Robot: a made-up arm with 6 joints.
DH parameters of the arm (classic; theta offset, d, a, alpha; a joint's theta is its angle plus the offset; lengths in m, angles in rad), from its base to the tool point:
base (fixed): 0 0.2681 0.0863 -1.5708
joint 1: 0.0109 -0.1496 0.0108 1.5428
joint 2: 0 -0.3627 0.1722 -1.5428
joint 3: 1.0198 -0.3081 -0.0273 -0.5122
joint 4: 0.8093 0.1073 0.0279 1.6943
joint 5: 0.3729 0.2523 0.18 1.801
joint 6: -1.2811 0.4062 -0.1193 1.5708
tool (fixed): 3.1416 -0.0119 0 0
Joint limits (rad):
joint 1: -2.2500..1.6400
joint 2: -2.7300..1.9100
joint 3: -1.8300..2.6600
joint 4: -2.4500..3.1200
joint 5: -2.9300..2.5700
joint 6: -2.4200..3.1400
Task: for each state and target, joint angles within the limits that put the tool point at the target. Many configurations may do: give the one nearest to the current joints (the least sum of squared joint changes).
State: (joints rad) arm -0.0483 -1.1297 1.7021 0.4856 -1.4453 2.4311
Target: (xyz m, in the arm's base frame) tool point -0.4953 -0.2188 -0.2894
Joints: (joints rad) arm 0.0637 -1.9834 1.9684 0.5182 -1.1918 2.8978
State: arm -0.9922 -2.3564 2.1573 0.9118 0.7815 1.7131
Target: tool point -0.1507 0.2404 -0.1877
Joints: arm -0.8563 -2.5908 2.2398 1.0327 0.4726 1.6316
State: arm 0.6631 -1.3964 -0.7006 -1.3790 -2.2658 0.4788
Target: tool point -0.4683 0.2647 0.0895
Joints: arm 0.7883 -1.9358 -0.9017 -1.8363 -2.0904 0.2234
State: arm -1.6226 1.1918 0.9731 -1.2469 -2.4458 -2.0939
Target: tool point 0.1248 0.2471 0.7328
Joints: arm -1.5411 1.3397 1.2296 -1.0558 -2.3215 -2.0277
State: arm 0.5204 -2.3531 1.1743 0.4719 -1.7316 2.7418
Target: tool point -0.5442 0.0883 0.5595
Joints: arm 1.0118 -2.7300 0.9472 0.2960 -1.2847 2.8872
